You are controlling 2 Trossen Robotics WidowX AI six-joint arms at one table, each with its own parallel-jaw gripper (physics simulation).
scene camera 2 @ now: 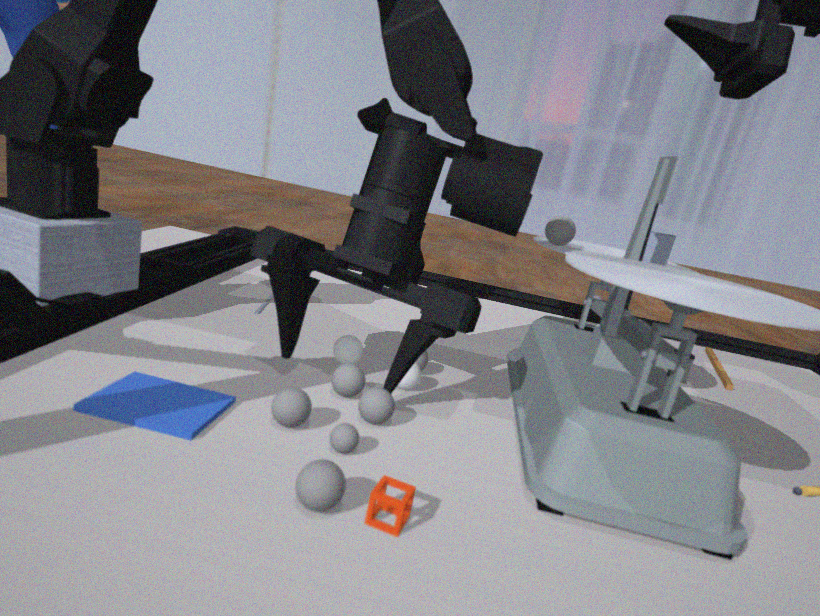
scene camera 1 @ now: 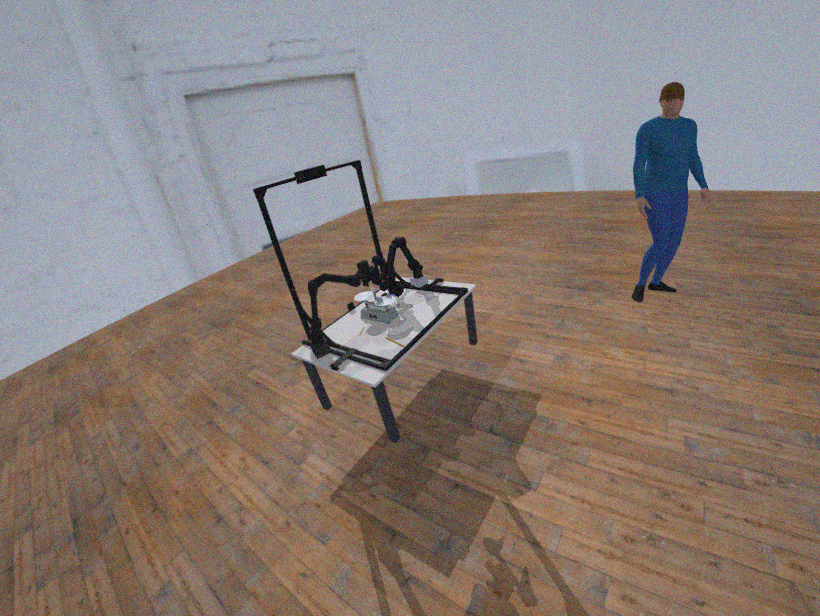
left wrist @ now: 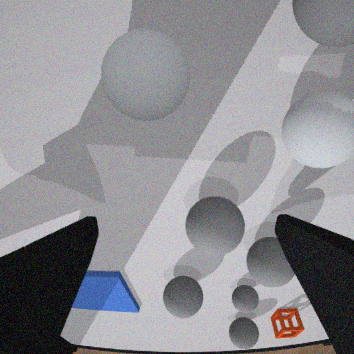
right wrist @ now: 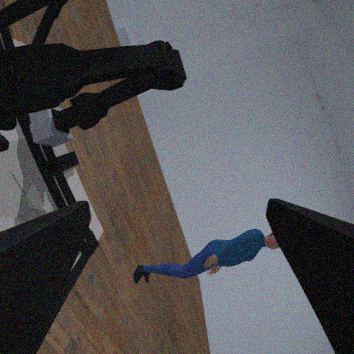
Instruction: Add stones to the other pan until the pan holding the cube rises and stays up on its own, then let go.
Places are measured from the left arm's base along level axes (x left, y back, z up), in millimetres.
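Pixels of known places: left gripper, fingertip midpoint: (scene camera 2: 334,377) (left wrist: 188,224); right gripper, fingertip midpoint: (scene camera 1: 384,265) (right wrist: 179,208); left arm's base, origin of the base link: (scene camera 2: 52,210) (scene camera 1: 418,276) (right wrist: 59,121); right arm's base, origin of the base link: (scene camera 1: 318,341).
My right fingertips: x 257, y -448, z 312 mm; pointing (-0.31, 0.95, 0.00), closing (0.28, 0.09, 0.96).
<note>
Ahead of a thing's pixels: the offset from my right fingertips to its top centre.
My left gripper (scene camera 2: 338,373) (left wrist: 188,224) is open and empty, low over the loose stones. A grey stone {dx -235, dy +149, dz -372 mm} (scene camera 2: 348,379) (left wrist: 215,225) lies below and between its fingers. Another stone {dx -261, dy +111, dz -372 mm} (scene camera 2: 376,405) (left wrist: 272,261) lies by one fingertip, and a pale stone {dx -174, dy +181, dz -372 mm} (scene camera 2: 348,350) (left wrist: 145,74) lies behind. Several more lie around them. The balance {dx -151, dy -46, dz -166 mm} (scene camera 2: 623,431) (scene camera 1: 379,314) stands at the right in scene camera 2, with a stone {dx -82, dy +29, dz -228 mm} (scene camera 2: 560,231) on its far pan. A block {dx -82, dy -51, dz -226 mm} (scene camera 2: 663,247) shows behind the post; I cannot tell if it is the cube. My right gripper (right wrist: 179,208) is open, high above the balance.
An orange open-frame cube {dx -362, dy +55, dz -380 mm} (scene camera 2: 391,502) (left wrist: 288,335) lies on the table near the stones. A blue slab {dx -343, dy +238, dz -395 mm} (scene camera 2: 155,404) (left wrist: 107,295) lies left of them. Thin sticks, one ochre {dx +205, dy -187, dz -393 mm} (scene camera 2: 719,368), lie about. A person (scene camera 1: 666,159) (right wrist: 235,250) stands away from the table.
</note>
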